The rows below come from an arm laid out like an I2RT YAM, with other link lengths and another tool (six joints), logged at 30 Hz.
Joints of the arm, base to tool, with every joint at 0 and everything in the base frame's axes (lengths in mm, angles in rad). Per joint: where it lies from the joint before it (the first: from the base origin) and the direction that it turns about. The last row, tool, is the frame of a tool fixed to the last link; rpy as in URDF.
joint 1: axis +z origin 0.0 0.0 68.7
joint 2: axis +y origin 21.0 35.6 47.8
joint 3: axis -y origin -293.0 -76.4 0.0
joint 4: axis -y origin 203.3 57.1 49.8
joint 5: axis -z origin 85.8 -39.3 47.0
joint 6: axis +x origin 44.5 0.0 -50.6
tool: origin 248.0 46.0 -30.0 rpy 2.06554 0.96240 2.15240
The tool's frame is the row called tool.
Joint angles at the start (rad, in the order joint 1, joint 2, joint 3, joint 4, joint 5, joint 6):
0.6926, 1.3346, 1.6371, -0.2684, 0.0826, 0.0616
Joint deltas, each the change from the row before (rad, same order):
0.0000, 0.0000, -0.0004, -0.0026, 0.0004, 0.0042
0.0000, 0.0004, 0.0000, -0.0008, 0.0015, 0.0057
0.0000, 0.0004, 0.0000, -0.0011, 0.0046, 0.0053
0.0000, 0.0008, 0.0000, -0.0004, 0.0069, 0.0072
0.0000, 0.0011, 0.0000, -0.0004, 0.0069, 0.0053
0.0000, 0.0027, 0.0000, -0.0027, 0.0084, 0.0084
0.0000, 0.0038, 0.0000, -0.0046, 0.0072, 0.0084
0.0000, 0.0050, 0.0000, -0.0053, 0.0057, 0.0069
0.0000, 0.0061, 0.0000, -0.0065, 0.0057, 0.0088
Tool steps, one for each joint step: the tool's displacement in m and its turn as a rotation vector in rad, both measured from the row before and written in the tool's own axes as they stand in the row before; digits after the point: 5 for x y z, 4 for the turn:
0.00081, -0.00057, 0.00023, 0.0007, 0.0023, 0.0044
-0.00002, -0.00036, 0.00019, 0.0001, 0.0001, 0.0059
-0.00046, -0.00119, 0.00020, 0.0028, -0.0014, 0.0064
-0.00100, -0.00160, 0.00030, 0.0038, -0.0030, 0.0087
-0.00088, -0.00177, 0.00046, 0.0046, -0.0028, 0.0069
-0.00005, -0.00290, 0.00134, 0.0070, -0.0005, 0.0106
0.00104, -0.00333, 0.00199, 0.0079, 0.0025, 0.0104
0.00188, -0.00353, 0.00263, 0.0083, 0.0048, 0.0087
0.00249, -0.00401, 0.00321, 0.0092, 0.0066, 0.0106

